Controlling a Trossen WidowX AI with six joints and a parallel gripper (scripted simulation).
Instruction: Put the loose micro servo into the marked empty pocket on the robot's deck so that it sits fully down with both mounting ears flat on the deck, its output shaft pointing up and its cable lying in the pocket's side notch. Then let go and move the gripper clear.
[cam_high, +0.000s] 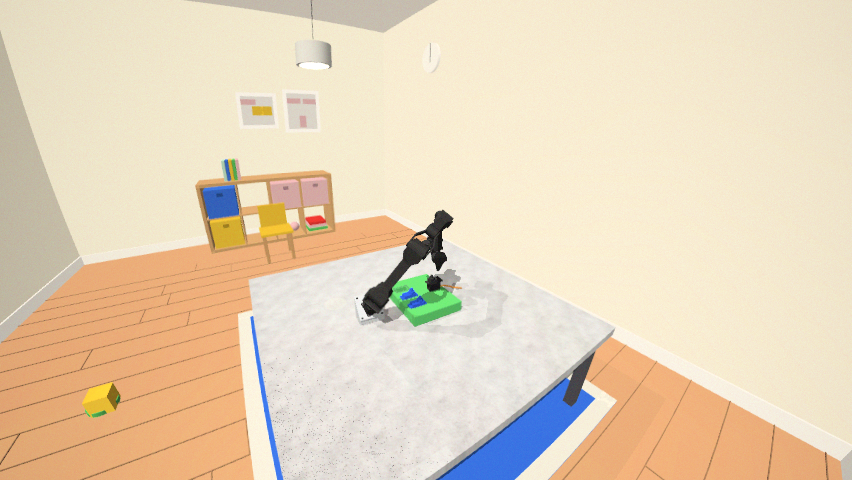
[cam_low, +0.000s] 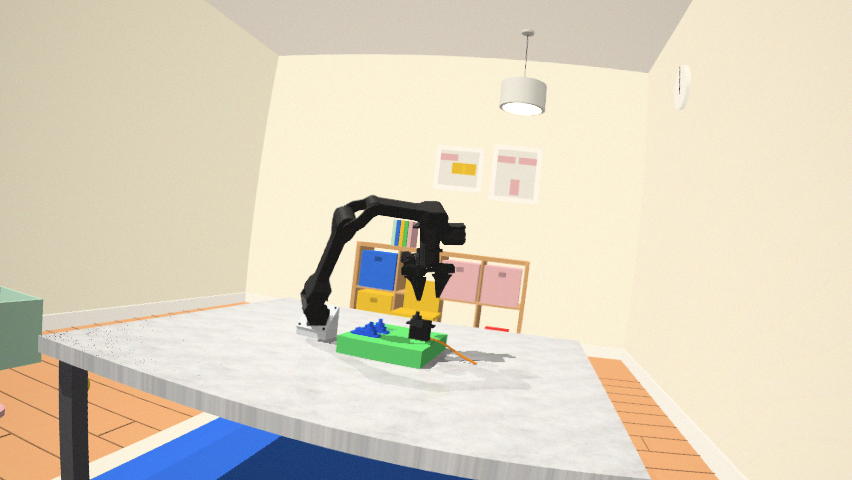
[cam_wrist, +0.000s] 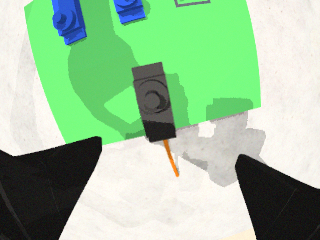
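Now: the green deck 4 cm behind my gripper tip and 14 cm below it.
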